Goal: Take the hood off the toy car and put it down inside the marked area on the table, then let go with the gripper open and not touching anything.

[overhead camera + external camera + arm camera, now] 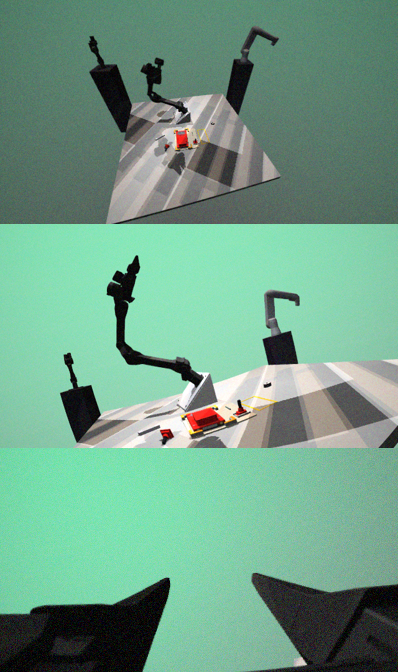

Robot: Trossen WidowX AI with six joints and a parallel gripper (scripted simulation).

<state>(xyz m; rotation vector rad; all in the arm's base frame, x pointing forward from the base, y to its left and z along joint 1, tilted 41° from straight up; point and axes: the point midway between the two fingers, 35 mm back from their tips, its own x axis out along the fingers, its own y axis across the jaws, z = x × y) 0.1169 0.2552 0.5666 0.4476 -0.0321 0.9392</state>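
The red hood lies 67 cm below my gripper tip, 11 cm to the left of it and 11 cm ahead of it. Also, from my gripper tip: black post (67 cm below, 24 cm to the left, 12 cm ahead).
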